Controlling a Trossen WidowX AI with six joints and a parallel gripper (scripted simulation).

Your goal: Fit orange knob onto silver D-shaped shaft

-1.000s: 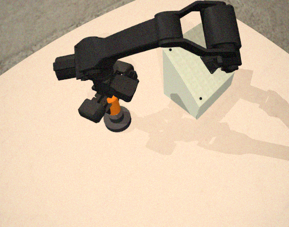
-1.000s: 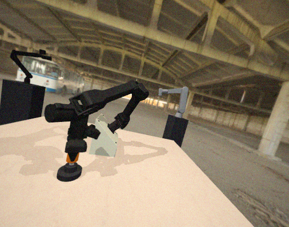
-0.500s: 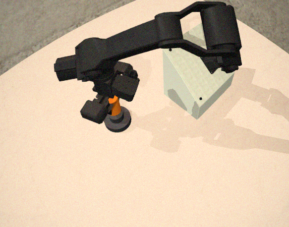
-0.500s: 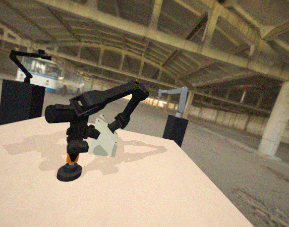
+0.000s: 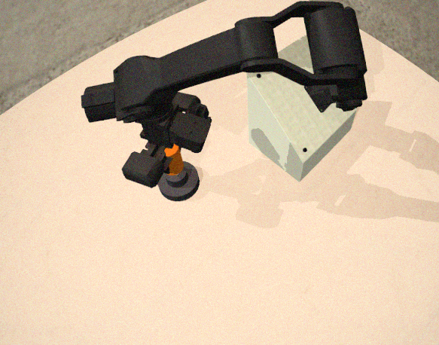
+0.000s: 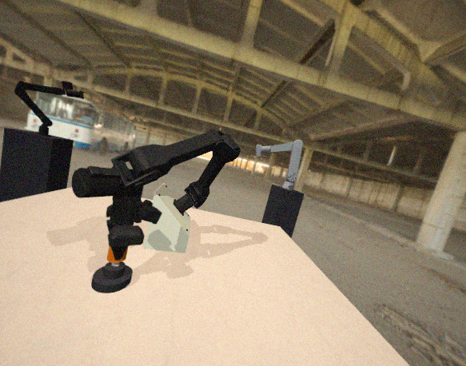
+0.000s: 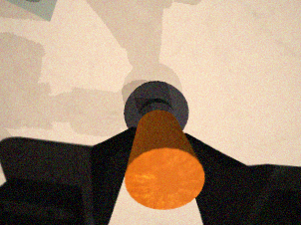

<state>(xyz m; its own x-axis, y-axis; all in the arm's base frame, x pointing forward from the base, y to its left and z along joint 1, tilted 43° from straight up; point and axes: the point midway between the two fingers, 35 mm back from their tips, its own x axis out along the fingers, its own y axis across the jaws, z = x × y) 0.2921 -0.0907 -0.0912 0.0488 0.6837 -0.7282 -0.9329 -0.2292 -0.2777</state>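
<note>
The orange knob lies 3 cm above my gripper tip. Round my gripper tip: dark round pedestal 4 cm below.
</note>
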